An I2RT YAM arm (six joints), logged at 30 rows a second.
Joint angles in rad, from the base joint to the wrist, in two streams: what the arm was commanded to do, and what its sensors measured. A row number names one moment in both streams.
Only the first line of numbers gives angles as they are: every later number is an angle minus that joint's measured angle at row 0.
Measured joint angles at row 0:
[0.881, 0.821, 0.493, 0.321, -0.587, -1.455]
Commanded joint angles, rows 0 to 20:
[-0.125, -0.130, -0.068, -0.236, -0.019, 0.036]
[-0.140, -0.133, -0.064, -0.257, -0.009, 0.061]
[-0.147, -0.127, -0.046, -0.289, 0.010, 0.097]
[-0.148, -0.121, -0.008, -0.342, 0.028, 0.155]
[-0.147, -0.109, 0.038, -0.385, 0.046, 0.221]
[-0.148, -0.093, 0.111, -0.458, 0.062, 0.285]
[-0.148, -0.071, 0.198, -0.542, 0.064, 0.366]
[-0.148, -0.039, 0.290, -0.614, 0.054, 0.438]
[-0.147, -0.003, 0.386, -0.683, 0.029, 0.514]
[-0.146, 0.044, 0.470, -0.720, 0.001, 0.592]
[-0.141, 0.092, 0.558, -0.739, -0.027, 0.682]
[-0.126, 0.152, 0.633, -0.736, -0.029, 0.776]
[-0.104, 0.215, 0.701, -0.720, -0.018, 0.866]
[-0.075, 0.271, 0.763, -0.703, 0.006, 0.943]
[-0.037, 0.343, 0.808, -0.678, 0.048, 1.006]
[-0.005, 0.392, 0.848, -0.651, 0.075, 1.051]
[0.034, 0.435, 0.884, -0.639, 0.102, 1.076]
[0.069, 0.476, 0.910, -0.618, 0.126, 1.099]
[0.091, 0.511, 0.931, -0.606, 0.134, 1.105]
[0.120, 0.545, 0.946, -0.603, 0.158, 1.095]
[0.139, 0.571, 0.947, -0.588, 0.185, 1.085]
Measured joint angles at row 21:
[0.056, 0.452, 0.916, -0.588, 0.087, 0.938]
